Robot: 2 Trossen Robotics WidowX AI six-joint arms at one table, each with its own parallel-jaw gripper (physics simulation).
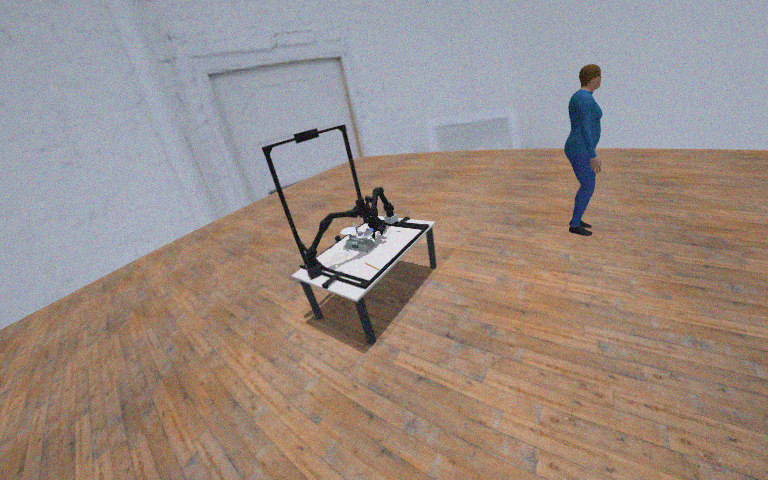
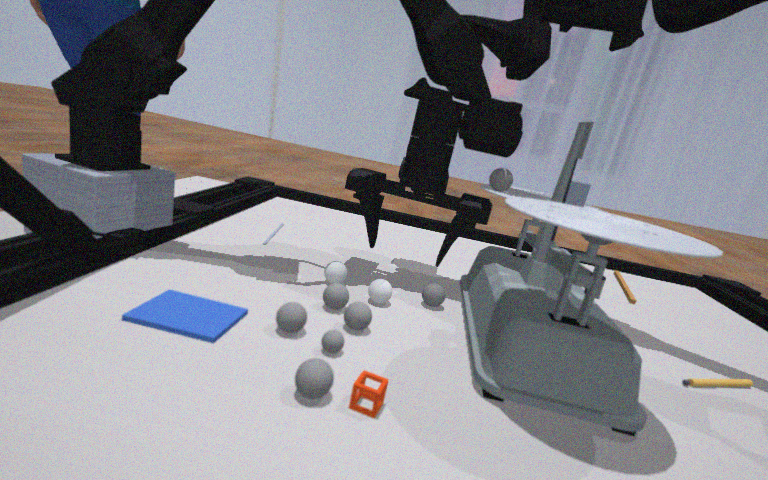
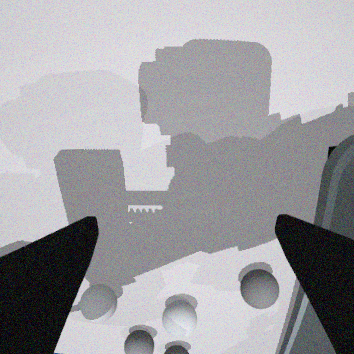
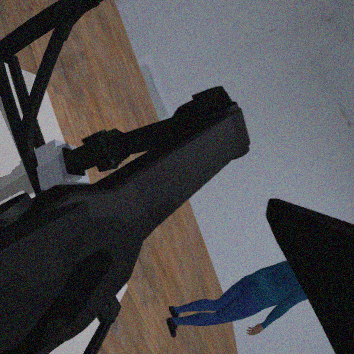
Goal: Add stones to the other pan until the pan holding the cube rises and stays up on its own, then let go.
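Where they show: left gripper, fingertip midpoint: (image 1: 378, 237) (image 2: 403, 256) (image 3: 188, 224); right gripper, fingertip midpoint: (image 1: 371, 203) (image 4: 179, 208); left arm's base, link origin: (image 1: 390, 215) (image 2: 105, 163) (image 4: 73, 162); right arm's base, link origin: (image 1: 312, 266).
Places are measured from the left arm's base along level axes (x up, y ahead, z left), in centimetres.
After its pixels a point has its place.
My left gripper (image 2: 406, 254) {x -5.9, y 32.2, z 17.5 cm} (image 3: 188, 224) {x -5.9, y 32.2, z 17.5 cm} is open and empty. It hangs a little above the table behind a cluster of several grey and white stones (image 2: 357, 315) (image 3: 180, 317). One grey stone (image 2: 434, 294) {x -6.8, y 38.7, z 10.1 cm} (image 3: 260, 288) {x -6.6, y 37.9, z 12.3 cm} lies apart, near the grey balance scale (image 2: 549, 329) {x -2.1, y 50.4, z -1.4 cm} (image 1: 360, 243) {x -2.0, y 52.0, z 17.2 cm}. The scale's near white pan (image 2: 573, 216) {x 6.8, y 49.6, z 0.6 cm} is empty and stands high. Its far pan holds one grey stone (image 2: 501, 179) {x 7.1, y 42.1, z 16.1 cm}. An orange wire-frame cube (image 2: 369, 393) {x -7.0, y 39.7, z -11.4 cm} lies on the table in front of the stones. My right gripper (image 2: 525, 52) is open and empty, high above the scale.
A flat blue pad (image 2: 192, 314) {x -8.3, y 21.5, z -8.8 cm} lies at the left of the white table (image 1: 382, 261) {x -8.7, y 53.9, z 47.8 cm}. A grey box (image 2: 155, 195) {x -2.7, y 5.0, z 2.2 cm} and a black frame rail (image 2: 230, 195) {x -8.1, y -7.2, z 30.4 cm} are behind it. A person in blue (image 1: 584, 148) (image 4: 232, 298) stands far off on the wooden floor.
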